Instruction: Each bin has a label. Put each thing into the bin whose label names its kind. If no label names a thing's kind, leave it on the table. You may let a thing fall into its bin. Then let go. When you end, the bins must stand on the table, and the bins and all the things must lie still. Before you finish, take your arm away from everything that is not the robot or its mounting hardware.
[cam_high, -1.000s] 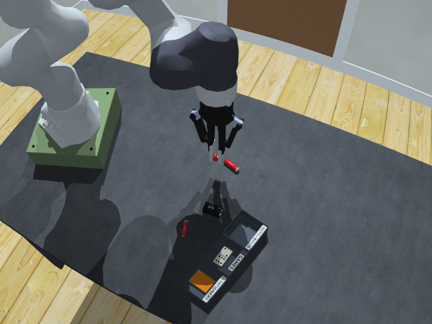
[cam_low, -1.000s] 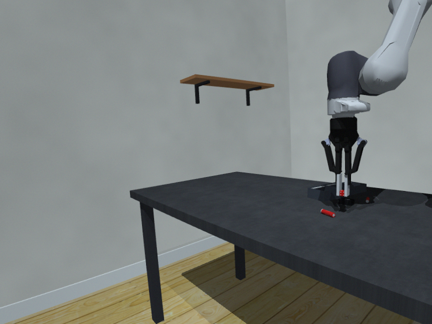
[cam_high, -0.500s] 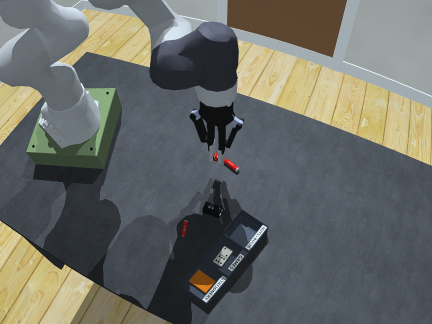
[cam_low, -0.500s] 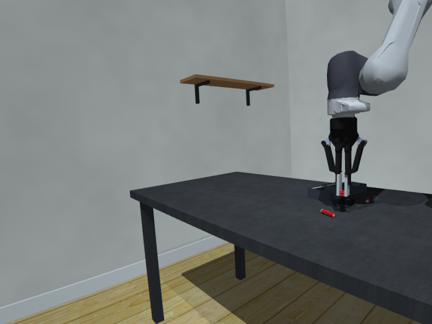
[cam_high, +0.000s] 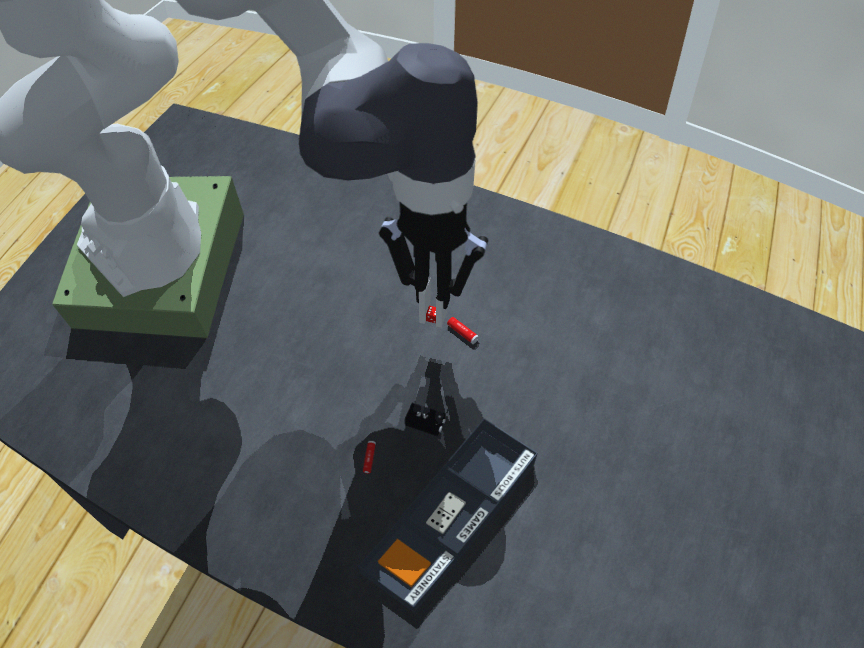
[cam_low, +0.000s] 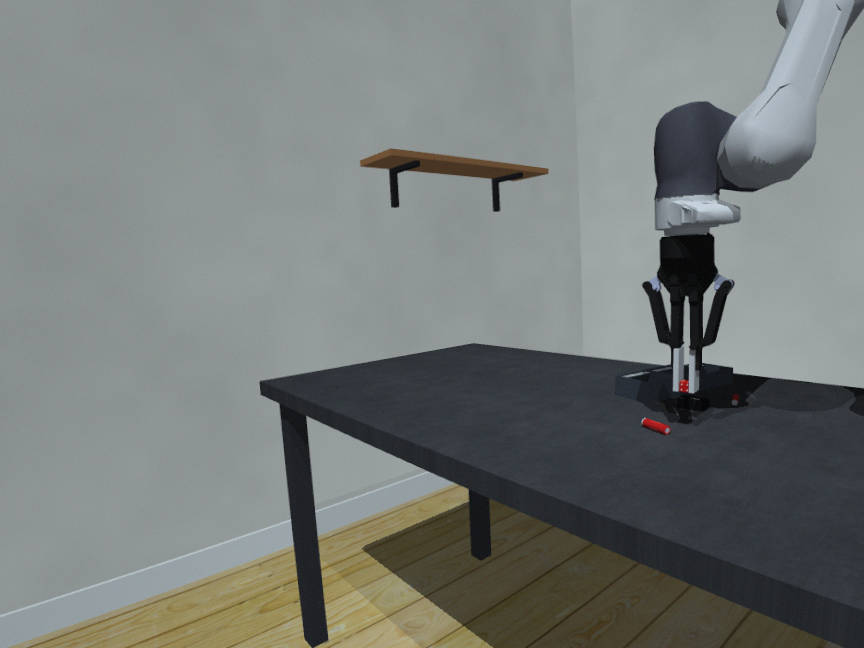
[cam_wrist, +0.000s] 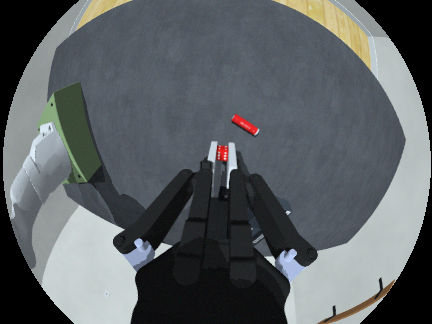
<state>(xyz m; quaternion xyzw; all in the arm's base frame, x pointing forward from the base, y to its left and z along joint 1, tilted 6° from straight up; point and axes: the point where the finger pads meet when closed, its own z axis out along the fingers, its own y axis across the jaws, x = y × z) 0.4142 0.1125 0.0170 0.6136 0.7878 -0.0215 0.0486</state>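
My gripper is now 30 mm above the red die. Round my hand: bin tray 150 mm ahead, 220 mm to the right, 80 mm below; then black 9V battery 60 mm ahead, 110 mm to the right, 90 mm below; then white domino 140 mm ahead, 220 mm to the right, 80 mm below.
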